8 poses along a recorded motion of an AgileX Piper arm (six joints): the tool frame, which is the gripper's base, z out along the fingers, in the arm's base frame.
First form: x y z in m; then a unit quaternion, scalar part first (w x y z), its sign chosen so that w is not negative.
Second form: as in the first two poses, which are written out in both.
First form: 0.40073 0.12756 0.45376 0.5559 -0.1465 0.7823 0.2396
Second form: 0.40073 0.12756 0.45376 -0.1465 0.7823 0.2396 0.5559
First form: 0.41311 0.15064 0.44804 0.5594 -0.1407 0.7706 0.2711
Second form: 0.41311 0.15064 0.44804 -0.1407 0.7706 0.2711 0.5594
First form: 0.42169 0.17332 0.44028 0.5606 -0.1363 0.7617 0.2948
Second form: 0.42169 0.17332 0.44028 -0.1363 0.7617 0.2948 0.5606
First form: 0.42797 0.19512 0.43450 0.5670 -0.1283 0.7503 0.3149
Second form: 0.42797 0.19512 0.43450 -0.1283 0.7503 0.3149 0.5670
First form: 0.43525 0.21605 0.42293 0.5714 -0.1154 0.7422 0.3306
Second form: 0.43525 0.21605 0.42293 -0.1154 0.7422 0.3306 0.5714
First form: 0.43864 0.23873 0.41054 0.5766 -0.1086 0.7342 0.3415
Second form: 0.43864 0.23873 0.41054 -0.1086 0.7342 0.3415 0.5766
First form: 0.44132 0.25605 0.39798 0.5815 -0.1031 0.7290 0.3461
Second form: 0.44132 0.25605 0.39798 -0.1031 0.7290 0.3461 0.5815
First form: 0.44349 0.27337 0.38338 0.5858 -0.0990 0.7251 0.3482
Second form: 0.44349 0.27337 0.38338 -0.0990 0.7251 0.3482 0.5858
